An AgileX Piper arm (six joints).
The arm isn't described. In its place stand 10 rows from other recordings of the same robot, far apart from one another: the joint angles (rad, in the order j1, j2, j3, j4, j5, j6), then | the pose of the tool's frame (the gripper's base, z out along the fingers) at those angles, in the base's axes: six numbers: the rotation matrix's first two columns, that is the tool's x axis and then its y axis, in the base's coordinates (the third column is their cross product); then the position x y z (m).
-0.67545 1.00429 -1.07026 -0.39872 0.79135 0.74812 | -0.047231, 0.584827, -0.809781, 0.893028, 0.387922, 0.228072, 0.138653, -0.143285, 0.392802
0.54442 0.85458 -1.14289 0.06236 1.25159 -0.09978 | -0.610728, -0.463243, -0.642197, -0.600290, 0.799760, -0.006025, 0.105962, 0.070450, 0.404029
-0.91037 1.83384 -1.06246 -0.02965 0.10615 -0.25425 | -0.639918, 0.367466, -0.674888, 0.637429, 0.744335, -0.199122, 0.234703, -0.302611, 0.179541
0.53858 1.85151 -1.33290 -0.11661 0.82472 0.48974 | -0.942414, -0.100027, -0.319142, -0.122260, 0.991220, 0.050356, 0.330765, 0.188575, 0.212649
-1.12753 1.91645 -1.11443 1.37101 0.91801 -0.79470 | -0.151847, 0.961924, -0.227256, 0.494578, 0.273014, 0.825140, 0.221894, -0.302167, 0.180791
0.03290 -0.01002 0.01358 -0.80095 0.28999 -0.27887 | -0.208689, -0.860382, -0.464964, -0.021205, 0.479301, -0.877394, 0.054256, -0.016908, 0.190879
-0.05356 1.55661 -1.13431 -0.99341 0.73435 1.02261 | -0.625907, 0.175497, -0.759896, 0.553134, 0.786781, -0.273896, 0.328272, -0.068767, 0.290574
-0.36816 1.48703 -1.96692 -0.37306 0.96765 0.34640 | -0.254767, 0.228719, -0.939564, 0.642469, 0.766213, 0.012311, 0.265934, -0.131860, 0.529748
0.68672 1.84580 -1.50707 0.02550 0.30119 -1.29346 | 0.489489, -0.833371, -0.256696, -0.577462, -0.089210, -0.811529, 0.339547, 0.279263, 0.295423
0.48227 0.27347 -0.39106 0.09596 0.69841 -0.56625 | -0.126584, -0.599118, -0.790591, -0.647964, 0.653407, -0.391411, 0.050240, 0.032629, 0.266116
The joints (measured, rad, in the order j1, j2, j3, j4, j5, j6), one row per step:
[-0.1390 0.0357 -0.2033 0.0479 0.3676 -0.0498]
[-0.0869 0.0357 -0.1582 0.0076 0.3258 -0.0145]
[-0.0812 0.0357 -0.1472 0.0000 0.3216 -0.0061]
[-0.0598 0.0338 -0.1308 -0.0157 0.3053 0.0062]
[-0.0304 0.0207 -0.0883 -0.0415 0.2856 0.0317]
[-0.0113 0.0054 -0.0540 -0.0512 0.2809 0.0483]
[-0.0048 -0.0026 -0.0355 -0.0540 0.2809 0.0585]
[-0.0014 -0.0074 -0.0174 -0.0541 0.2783 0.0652]
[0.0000 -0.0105 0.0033 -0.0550 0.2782 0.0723]
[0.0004 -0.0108 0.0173 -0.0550 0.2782 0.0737]
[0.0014 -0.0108 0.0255 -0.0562 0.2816 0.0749]
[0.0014 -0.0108 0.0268 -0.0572 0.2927 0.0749]
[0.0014 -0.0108 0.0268 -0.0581 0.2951 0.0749]
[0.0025 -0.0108 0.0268 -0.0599 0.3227 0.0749]
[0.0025 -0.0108 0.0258 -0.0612 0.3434 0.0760]
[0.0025 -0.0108 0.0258 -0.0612 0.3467 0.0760]
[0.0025 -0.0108 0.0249 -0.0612 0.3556 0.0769]
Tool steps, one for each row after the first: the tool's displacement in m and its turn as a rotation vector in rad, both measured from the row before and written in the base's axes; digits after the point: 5 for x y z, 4 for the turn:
[0.00361 0.00078 -0.01111 -0.0034 0.0041 0.0377]
[0.00072 0.00001 -0.00327 0.0015 0.0067 0.0031]
[0.00098 0.00060 -0.00388 -0.0033 -0.0016 0.0170]
[0.00122 0.00085 -0.01170 0.0002 0.0095 0.0224]
[0.00031 0.00078 -0.01024 0.0071 0.0139 0.0156]
[0.00013 0.00028 -0.00578 0.0074 0.0103 0.0046]
[0.00036 0.00019 -0.00559 0.0065 0.0106 0.0025]
[0.00045 0.00005 -0.00679 0.0061 0.0174 0.0001]
[0.00035 0.00002 -0.00470 0.0014 0.0137 0.0001]
[0.00013 0.00001 -0.00307 0.0000 0.0116 0.0005]
[-0.00019 -0.00008 -0.00142 -0.0010 0.0124 -0.0007]
[-0.00005 -0.00004 -0.00021 -0.0009 0.0024 -0.0002]
[-0.00059 -0.00013 -0.00243 -0.0017 0.0275 -0.0007]
[-0.00050 -0.00015 -0.00148 -0.0002 0.0196 -0.0016]
[-0.00008 -0.00002 -0.00029 0.0000 0.0033 -0.0002]
[-0.00024 -0.00005 -0.00047 0.0009 0.0080 -0.0008]

